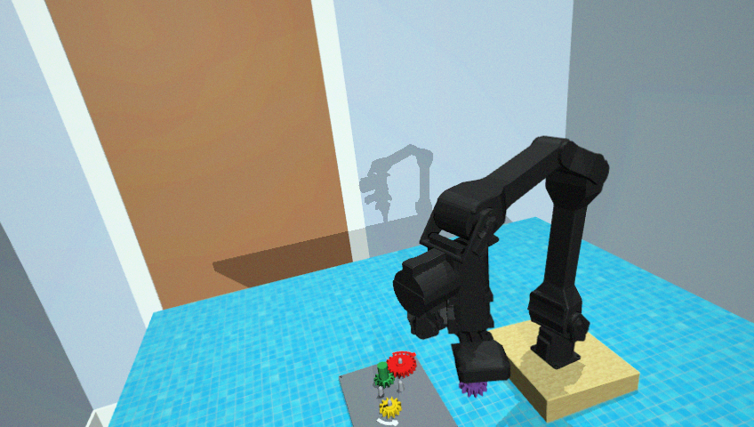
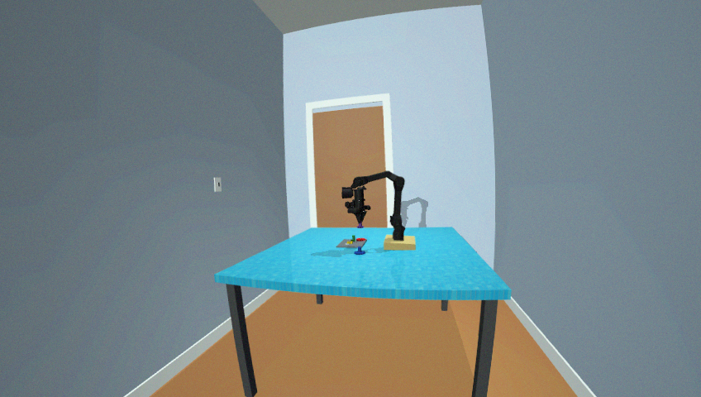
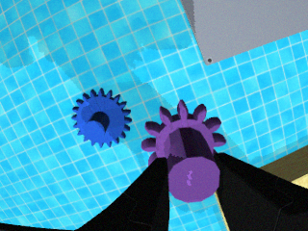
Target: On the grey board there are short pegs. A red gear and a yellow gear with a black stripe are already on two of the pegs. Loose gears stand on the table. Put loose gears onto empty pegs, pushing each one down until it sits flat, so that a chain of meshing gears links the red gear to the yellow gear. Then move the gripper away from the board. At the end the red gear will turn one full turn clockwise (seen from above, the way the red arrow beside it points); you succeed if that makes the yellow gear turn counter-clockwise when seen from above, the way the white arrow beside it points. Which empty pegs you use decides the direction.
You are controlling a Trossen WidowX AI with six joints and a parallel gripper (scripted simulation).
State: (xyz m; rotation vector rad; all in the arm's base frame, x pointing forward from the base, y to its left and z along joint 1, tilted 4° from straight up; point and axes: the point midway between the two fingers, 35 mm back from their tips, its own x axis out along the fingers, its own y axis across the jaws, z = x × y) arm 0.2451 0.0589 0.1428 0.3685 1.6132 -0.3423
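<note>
My gripper tip is now 210 mm to the left of the green gear, 140 mm above it and 60 mm short of it. From my gripper tip the other things lie so: purple gear 10 mm below; then white arrow 160 mm below, 120 mm to the right, 100 mm ahead; then blue gear 150 mm below, 80 mm to the left.
</note>
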